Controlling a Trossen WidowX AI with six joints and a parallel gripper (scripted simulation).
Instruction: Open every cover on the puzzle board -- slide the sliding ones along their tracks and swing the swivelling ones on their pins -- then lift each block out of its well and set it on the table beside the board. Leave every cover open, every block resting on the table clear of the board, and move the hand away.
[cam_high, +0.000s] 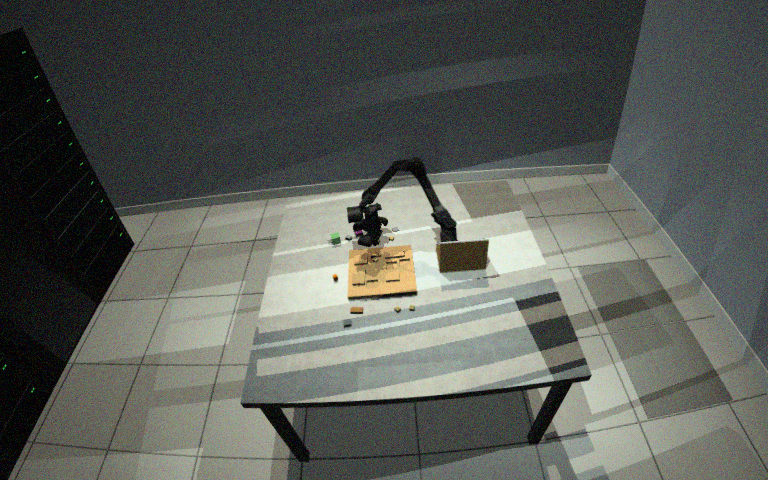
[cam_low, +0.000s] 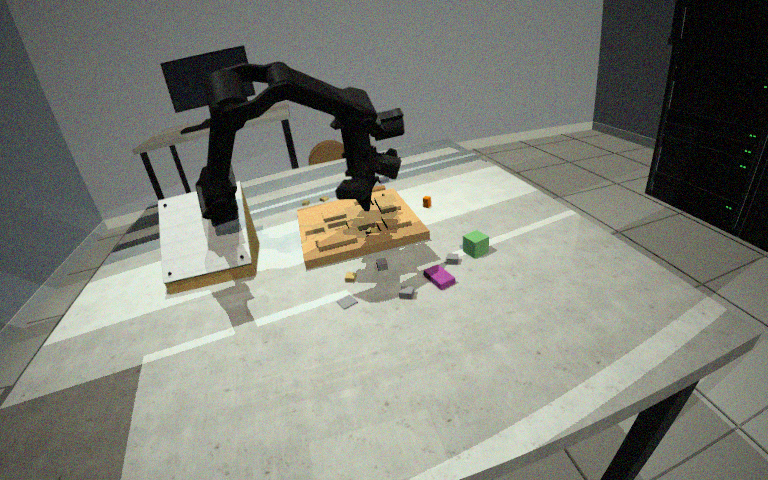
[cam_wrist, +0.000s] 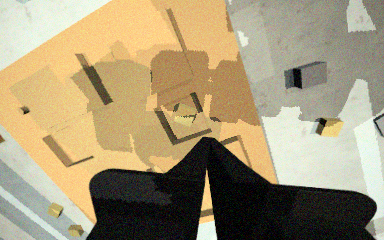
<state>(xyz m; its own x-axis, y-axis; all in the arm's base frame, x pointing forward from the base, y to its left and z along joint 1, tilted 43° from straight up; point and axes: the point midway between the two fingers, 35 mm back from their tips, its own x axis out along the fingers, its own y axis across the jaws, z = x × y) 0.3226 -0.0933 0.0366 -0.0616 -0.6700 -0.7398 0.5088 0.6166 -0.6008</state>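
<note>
The tan puzzle board is 80 mm to the left of my gripper tip, 60 mm below it and 10 mm behind it. From my gripper tip the other things lie so: magenta block: 210 mm to the right, 80 mm below, 80 mm ahead; green cube: 190 mm ahead, 160 mm to the right, 60 mm below; orange cylinder: 190 mm ahead, 110 mm to the left, 70 mm below.
</note>
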